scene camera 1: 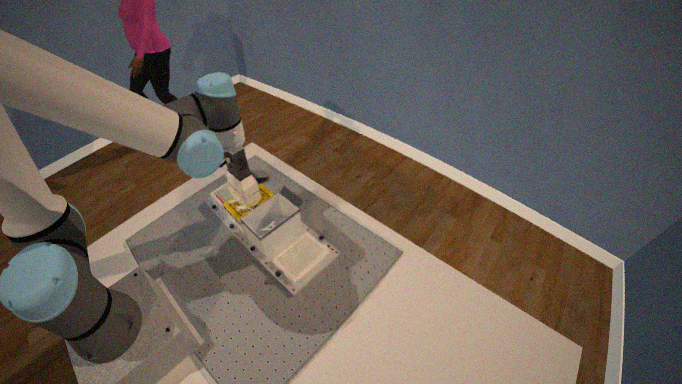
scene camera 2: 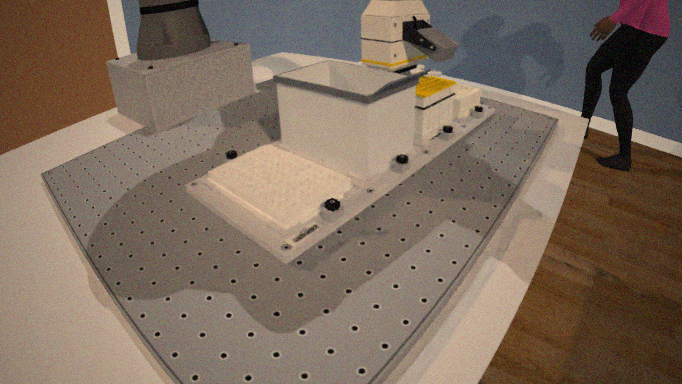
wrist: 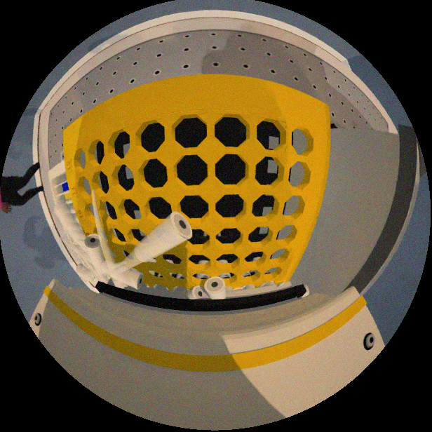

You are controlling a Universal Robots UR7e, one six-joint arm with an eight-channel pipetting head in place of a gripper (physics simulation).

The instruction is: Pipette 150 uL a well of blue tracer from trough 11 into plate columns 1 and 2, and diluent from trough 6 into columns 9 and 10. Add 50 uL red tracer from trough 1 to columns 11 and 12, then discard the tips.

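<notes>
The pipetting head (scene camera 1: 245, 191) (scene camera 2: 406, 68) (wrist: 200, 303) is low over the yellow tip rack (scene camera 1: 264, 191) (scene camera 2: 436, 86) (wrist: 200, 95). Its nozzles are hidden, so whether they carry tips cannot be told. The rack's visible holes in the wrist view are mostly empty. A loose white tip (wrist: 160, 242) lies slanted across it, with more jumbled tips at its left edge. The trough reservoir (scene camera 2: 467, 102) (wrist: 57, 175) is beyond the rack, with blue liquid (wrist: 65, 186) in one channel. The pale well plate (scene camera 1: 300, 256) (scene camera 2: 280, 185) is at the near end; well contents cannot be made out.
A tall open waste bin (scene camera 1: 257, 224) (scene camera 2: 345, 125) (wrist: 365, 190) stands between rack and plate, with white tips (scene camera 1: 269, 226) inside. Black knobs (scene camera 2: 332, 204) line the carrier plate. The robot's grey base block (scene camera 2: 180, 82) is at the side. A person (scene camera 1: 144, 45) (scene camera 2: 617, 75) is beyond the table.
</notes>
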